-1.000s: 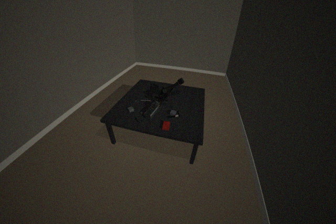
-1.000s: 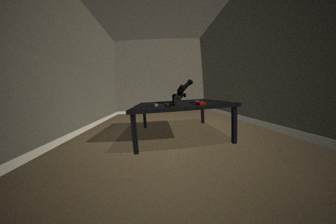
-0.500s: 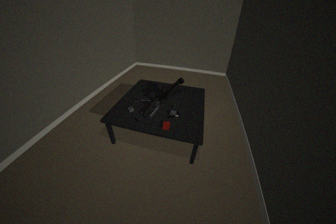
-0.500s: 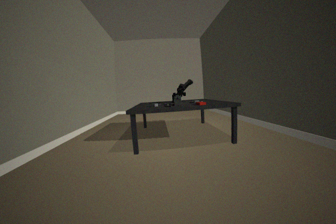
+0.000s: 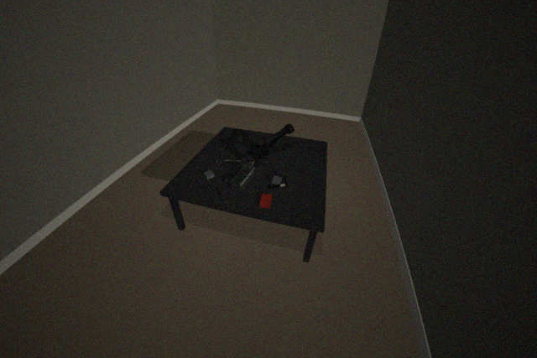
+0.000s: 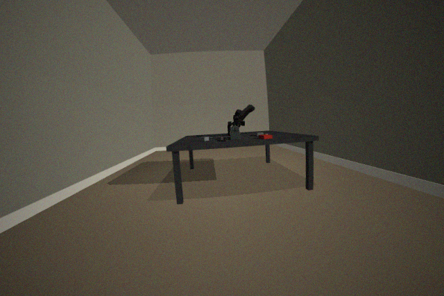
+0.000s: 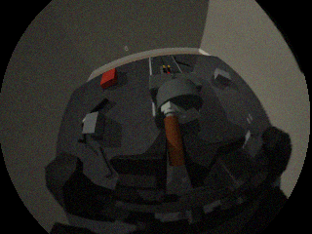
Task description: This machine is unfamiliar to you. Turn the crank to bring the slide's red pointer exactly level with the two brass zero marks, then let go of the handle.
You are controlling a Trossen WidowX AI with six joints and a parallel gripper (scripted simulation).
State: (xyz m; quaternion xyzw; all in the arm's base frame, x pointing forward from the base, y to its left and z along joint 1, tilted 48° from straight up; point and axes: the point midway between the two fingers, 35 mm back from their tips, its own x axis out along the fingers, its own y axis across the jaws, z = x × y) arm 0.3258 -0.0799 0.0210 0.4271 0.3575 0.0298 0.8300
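My gripper tip is 120 mm short of the red pointer and 60 mm to the left of it. From my gripper tip the other things lie so: crank handle: 30 mm above, 20 mm behind.
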